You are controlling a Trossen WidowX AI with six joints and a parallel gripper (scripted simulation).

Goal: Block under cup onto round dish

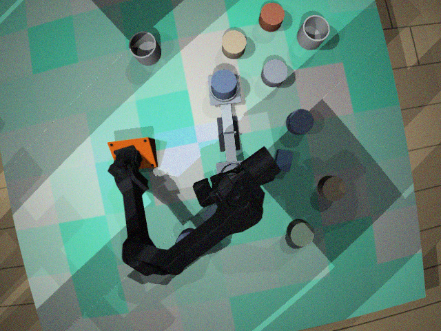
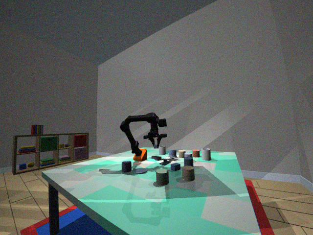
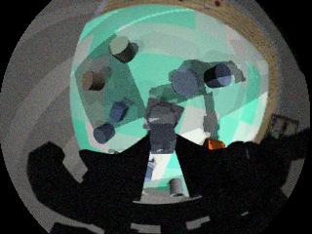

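My gripper tip is 7 cm past the round dish, 12 cm to the left of it and 15 cm above it. The rest, counted from my gripper tip: grey block 1 cm above; then blue cuboid 15 cm ahead, 14 cm below.
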